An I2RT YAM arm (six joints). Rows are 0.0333 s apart.
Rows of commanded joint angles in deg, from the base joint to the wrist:
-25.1, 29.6, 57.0, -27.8, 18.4, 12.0
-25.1, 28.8, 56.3, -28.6, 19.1, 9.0
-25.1, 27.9, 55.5, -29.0, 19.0, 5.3
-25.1, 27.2, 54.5, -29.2, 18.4, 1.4
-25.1, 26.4, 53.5, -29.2, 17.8, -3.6
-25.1, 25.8, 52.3, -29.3, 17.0, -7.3
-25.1, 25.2, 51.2, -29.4, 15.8, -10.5
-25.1, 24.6, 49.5, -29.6, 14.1, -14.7
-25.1, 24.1, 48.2, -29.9, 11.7, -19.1
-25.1, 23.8, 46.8, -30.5, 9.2, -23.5
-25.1, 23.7, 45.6, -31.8, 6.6, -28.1
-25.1, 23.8, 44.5, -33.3, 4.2, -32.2
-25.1, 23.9, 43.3, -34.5, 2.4, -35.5
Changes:
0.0, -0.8, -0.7, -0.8, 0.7, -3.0
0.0, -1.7, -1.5, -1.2, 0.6, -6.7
0.0, -2.4, -2.5, -1.4, 0.0, -10.6
0.0, -3.2, -3.5, -1.4, -0.6, -15.6
0.0, -3.8, -4.7, -1.5, -1.4, -19.3
0.0, -4.4, -5.8, -1.6, -2.6, -22.5
0.0, -5.0, -7.5, -1.8, -4.3, -26.7
0.0, -5.5, -8.8, -2.1, -6.7, -31.1
0.0, -5.8, -10.2, -2.7, -9.2, -35.5
0.0, -5.9, -11.4, -4.0, -11.8, -40.1
0.0, -5.8, -12.5, -5.5, -14.2, -44.2
0.0, -5.7, -13.7, -6.7, -16.0, -47.5

